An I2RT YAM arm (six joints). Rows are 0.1 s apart.
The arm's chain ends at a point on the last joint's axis. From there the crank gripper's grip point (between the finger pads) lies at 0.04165 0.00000 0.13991 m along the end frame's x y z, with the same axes.
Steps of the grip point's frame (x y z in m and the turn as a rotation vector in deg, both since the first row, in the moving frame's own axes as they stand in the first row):
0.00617 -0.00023 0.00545 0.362 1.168 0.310
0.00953 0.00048 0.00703 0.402 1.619 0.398
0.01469 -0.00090 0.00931 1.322 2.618 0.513
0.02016 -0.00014 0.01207 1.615 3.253 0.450
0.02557 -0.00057 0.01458 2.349 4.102 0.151
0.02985 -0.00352 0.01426 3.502 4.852 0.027
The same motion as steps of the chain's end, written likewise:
0.00332 0.00042 0.00633 0.362 1.168 0.310
0.00559 0.00115 0.00827 0.402 1.619 0.398
0.00833 0.00190 0.01139 1.322 2.618 0.513
0.01227 0.00341 0.01471 1.615 3.253 0.450
0.01566 0.00498 0.01803 2.349 4.102 0.151
0.01817 0.00489 0.01854 3.502 4.852 0.027

